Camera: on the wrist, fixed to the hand. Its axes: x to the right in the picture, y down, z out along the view.
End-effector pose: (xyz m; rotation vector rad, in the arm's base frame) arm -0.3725 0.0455 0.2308 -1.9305 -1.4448 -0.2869
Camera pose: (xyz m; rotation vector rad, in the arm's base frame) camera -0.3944 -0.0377 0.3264 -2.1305 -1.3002 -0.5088
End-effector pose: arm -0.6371 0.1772 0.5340 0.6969 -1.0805 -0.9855
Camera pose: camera -0.5423 0.1740 0.4471 0.4958 -0.8954 -0.9657
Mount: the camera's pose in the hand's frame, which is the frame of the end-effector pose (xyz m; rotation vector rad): -0.0174 -0.0466 -0.1186 -0.2277 0.0935 0.0963
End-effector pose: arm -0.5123 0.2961 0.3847 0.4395 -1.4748 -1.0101
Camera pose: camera -0.4110 0.2453 0.3239 0.2462 -1.2685 -1.0523
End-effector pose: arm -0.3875 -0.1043 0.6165 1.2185 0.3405 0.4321
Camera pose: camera -0.4525 -0.0283 0.5356 0.9971 0.3044 0.5962
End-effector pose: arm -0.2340 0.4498 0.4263 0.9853 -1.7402 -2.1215
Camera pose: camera -0.1365 0.3795 0.3805 0.9033 -1.4349 -2.1188
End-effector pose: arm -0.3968 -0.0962 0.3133 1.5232 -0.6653 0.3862
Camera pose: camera -0.3627 0.0218 0.2752 1.2532 -0.6864 0.4367
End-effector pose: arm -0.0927 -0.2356 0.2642 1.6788 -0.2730 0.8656
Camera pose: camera -0.1241 -0.1173 0.2248 1.4195 -0.3765 0.9452
